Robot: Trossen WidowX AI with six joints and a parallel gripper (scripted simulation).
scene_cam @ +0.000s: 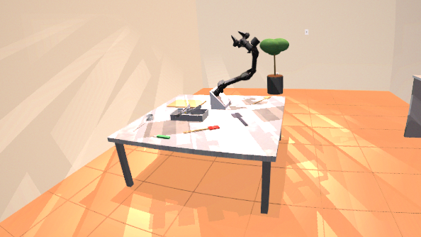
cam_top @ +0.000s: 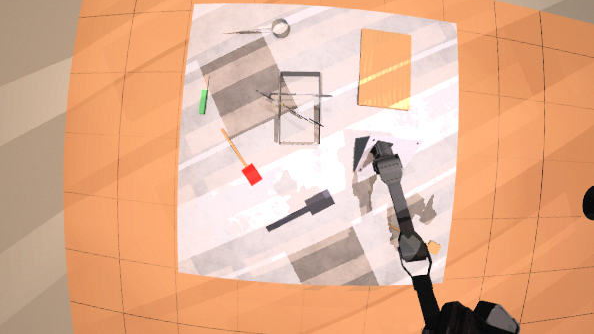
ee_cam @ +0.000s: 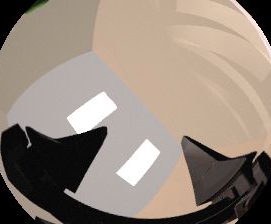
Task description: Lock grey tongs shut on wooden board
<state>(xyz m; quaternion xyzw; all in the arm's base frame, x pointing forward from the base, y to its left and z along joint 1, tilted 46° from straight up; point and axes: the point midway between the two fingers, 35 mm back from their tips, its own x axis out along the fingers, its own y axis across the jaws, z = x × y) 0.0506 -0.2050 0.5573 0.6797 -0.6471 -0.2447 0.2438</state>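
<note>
The grey roasting tin is 33 cm ahead of my gripper tip, 34 cm to the right of it and 67 cm below it. Round my gripper tip: wooden board (2 cm behind, 60 cm to the right, 69 cm below); then red spatula (54 cm ahead, 8 cm to the right, 69 cm below); then dark spatula (24 cm ahead, 9 cm to the left, 70 cm below).
</note>
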